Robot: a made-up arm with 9 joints. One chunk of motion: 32 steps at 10 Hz.
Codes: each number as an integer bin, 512 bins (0 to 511) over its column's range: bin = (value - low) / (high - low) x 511, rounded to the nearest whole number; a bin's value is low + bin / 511 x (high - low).
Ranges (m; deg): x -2.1..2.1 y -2.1..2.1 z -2.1..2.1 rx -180..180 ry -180..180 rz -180..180
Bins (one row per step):
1: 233 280 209 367 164 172
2: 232 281 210 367 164 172
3: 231 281 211 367 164 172
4: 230 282 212 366 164 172
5: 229 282 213 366 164 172
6: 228 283 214 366 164 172
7: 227 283 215 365 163 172
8: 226 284 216 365 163 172
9: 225 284 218 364 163 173
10: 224 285 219 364 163 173
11: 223 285 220 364 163 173
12: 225 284 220 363 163 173
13: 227 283 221 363 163 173
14: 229 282 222 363 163 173
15: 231 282 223 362 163 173
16: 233 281 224 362 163 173
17: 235 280 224 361 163 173
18: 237 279 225 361 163 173
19: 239 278 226 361 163 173
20: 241 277 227 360 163 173
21: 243 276 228 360 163 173
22: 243 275 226 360 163 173
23: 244 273 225 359 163 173
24: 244 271 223 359 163 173
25: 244 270 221 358 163 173
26: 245 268 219 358 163 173
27: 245 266 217 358 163 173
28: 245 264 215 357 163 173
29: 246 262 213 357 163 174
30: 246 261 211 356 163 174
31: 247 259 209 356 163 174
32: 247 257 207 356 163 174
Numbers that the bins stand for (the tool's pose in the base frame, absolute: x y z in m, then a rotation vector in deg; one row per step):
1: -0.1849 0.2014 -0.3822 78.55 -64.46 -58.83
2: -0.1932 0.2096 -0.3740 78.55 -64.46 -58.83
3: -0.2014 0.2096 -0.3658 78.55 -64.46 -58.83
4: -0.2096 0.2178 -0.3575 77.85 -64.46 -58.83
5: -0.2178 0.2178 -0.3493 77.85 -64.46 -58.83
6: -0.2260 0.2260 -0.3411 77.85 -64.46 -58.83
7: -0.2342 0.2260 -0.3329 77.14 -65.17 -58.83
8: -0.2425 0.2342 -0.3247 77.14 -65.17 -58.83
9: -0.2507 0.2342 -0.3082 76.44 -65.17 -58.12
10: -0.2589 0.2425 -0.3000 76.44 -65.17 -58.12
11: -0.2671 0.2425 -0.2918 76.44 -65.17 -58.12
12: -0.2507 0.2342 -0.2918 75.73 -65.17 -58.12
13: -0.2342 0.2260 -0.2836 75.73 -65.17 -58.12
14: -0.2178 0.2178 -0.2753 75.73 -65.17 -58.12
15: -0.2014 0.2178 -0.2671 75.03 -65.17 -58.12
16: -0.1849 0.2096 -0.2589 75.03 -65.17 -58.12
17: -0.1685 0.2014 -0.2589 74.32 -65.17 -58.12
18: -0.1521 0.1932 -0.2507 74.32 -65.17 -58.12
19: -0.1356 0.1849 -0.2425 74.32 -65.17 -58.12
20: -0.1192 0.1767 -0.2342 73.62 -65.17 -58.12
21: -0.1027 0.1685 -0.2260 73.62 -65.17 -58.12
22: -0.1027 0.1603 -0.2425 73.62 -65.17 -58.12
23: -0.0945 0.1438 -0.2507 72.92 -65.17 -58.12
24: -0.0945 0.1274 -0.2671 72.92 -65.17 -58.12
25: -0.0945 0.1192 -0.2836 72.21 -65.17 -58.12
26: -0.0863 0.1027 -0.3000 72.21 -65.17 -58.12
27: -0.0863 0.0863 -0.3164 72.21 -65.17 -58.12
28: -0.0863 0.0699 -0.3329 71.51 -65.17 -58.12
29: -0.0781 0.0534 -0.3493 71.51 -65.17 -57.42
30: -0.0781 0.0452 -0.3658 70.80 -65.17 -57.42
31: -0.0699 0.0288 -0.3822 70.80 -65.17 -57.42
32: -0.0699 0.0123 -0.3986 70.80 -65.17 -57.42

